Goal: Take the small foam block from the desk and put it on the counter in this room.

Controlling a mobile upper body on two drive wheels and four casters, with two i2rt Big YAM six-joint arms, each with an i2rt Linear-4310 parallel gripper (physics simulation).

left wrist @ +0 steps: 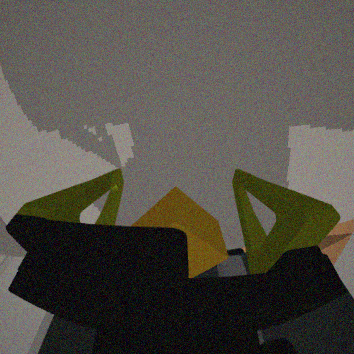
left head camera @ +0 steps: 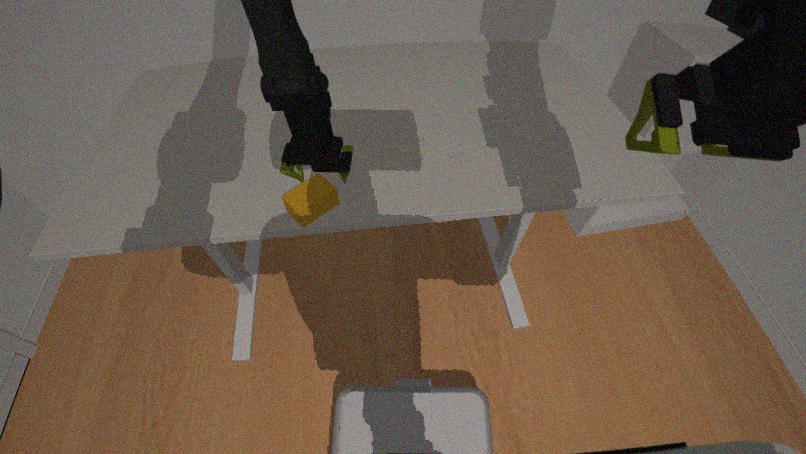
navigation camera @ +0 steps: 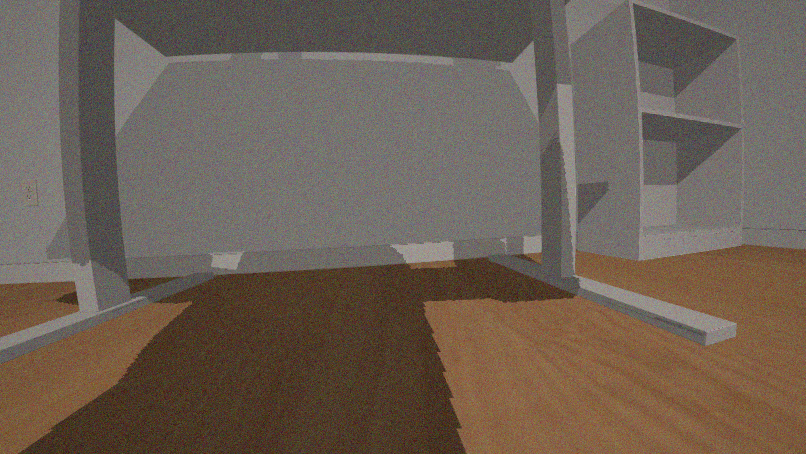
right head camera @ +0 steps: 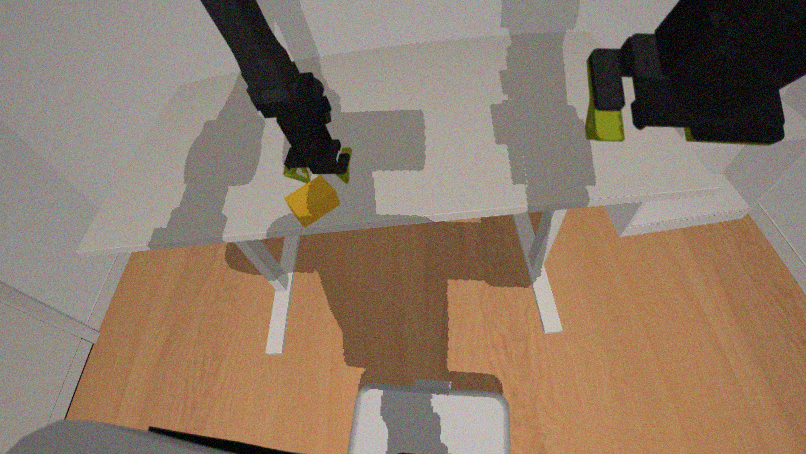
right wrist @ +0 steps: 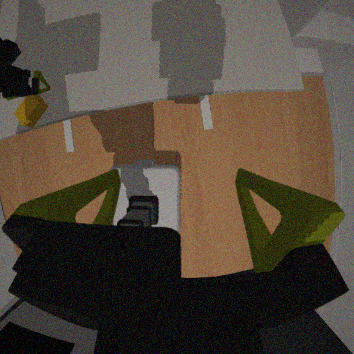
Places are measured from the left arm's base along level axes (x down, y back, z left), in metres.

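Pixels of known places: left gripper, fingertip midpoint: point(left wrist: 177, 175) point(left head camera: 323, 179) point(right head camera: 328, 181) point(right wrist: 38, 89); right gripper, fingertip midpoint: point(left head camera: 665, 145) point(right head camera: 637, 133) point(right wrist: 177, 174).
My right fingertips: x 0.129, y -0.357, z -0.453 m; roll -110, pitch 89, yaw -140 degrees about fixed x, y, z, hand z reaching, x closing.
Behind a point stands the place of what it marks.
The small foam block point(left head camera: 310, 200) @[y -0.509, x 0.415, z -0.001 m] point(right head camera: 311, 201) @[y -0.509, x 0.415, z -0.004 m] point(right wrist: 31, 110) @[y -0.517, x 0.415, z -0.020 m] is orange-yellow and sits on the white desk point(left head camera: 451, 191) @[y -0.579, x 0.460, z -0.277 m] point(right head camera: 462, 188) @[y -0.586, x 0.460, z -0.298 m] point(right wrist: 260, 70) @[y -0.645, x 0.460, z -0.708 m] near its front edge. In the left wrist view the block point(left wrist: 200, 230) @[y -0.563, x 0.424, z -0.024 m] is partly hidden behind the dark gripper body. My left gripper point(left head camera: 316, 169) @[y -0.597, x 0.451, z -0.007 m] point(right head camera: 320, 172) @[y -0.597, x 0.451, z -0.007 m] point(left wrist: 177, 175) @[y -0.597, x 0.451, z -0.007 m] is open, close to the block on the side away from the desk's front edge. Nothing is between its fingers. My right gripper point(left head camera: 690, 149) point(right head camera: 654, 138) @[y -0.357, x 0.129, z -0.453 m] point(right wrist: 177, 174) @[y -0.357, x 0.129, z -0.453 m] is open and empty, raised at the right of both head views. A counter cannot be made out.
In the navigation camera, desk legs point(navigation camera: 100, 169) @[y -0.786, x 1.038, z 0.532 m] point(navigation camera: 555, 169) @[y -0.941, x 1.075, z -0.652 m] with long feet point(navigation camera: 654, 310) stand on the wood floor point(navigation camera: 564, 383) @[y -0.577, x 1.410, z -0.418 m]. A white open shelf unit point(navigation camera: 606, 140) @[y -1.263, x 0.892, z -1.126 m] stands at the right by the wall. The robot's pale base point(left head camera: 451, 422) @[y -0.201, x 1.150, z -0.351 m] point(right head camera: 473, 422) @[y -0.215, x 1.150, z -0.366 m] is at the bottom of the head views.
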